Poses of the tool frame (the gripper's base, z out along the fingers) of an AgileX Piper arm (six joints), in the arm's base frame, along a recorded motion.
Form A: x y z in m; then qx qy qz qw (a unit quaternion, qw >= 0).
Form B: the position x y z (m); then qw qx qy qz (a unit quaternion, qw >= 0). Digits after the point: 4 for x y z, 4 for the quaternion.
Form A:
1: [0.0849, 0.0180, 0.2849, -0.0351, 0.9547, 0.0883, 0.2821]
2: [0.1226, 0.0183, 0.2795, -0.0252, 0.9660, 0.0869, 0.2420]
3: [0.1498, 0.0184, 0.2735, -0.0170, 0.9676, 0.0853, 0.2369]
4: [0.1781, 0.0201, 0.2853, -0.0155, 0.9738, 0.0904, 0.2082]
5: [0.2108, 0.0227, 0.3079, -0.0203, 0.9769, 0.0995, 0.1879]
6: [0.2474, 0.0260, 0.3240, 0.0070, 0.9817, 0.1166, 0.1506]
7: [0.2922, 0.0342, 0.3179, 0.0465, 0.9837, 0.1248, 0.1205]
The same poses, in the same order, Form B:
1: [0.0849, 0.0180, 0.2849, 0.2821, -0.0351, 0.9547, 0.0883]
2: [0.1226, 0.0183, 0.2795, 0.2420, -0.0252, 0.9660, 0.0869]
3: [0.1498, 0.0184, 0.2735, 0.2369, -0.0170, 0.9676, 0.0853]
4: [0.1781, 0.0201, 0.2853, 0.2082, -0.0155, 0.9738, 0.0904]
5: [0.2108, 0.0227, 0.3079, 0.1879, -0.0203, 0.9769, 0.0995]
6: [0.2474, 0.0260, 0.3240, 0.1506, 0.0070, 0.9817, 0.1166]
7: [0.2922, 0.0342, 0.3179, 0.1205, 0.0465, 0.9837, 0.1248]
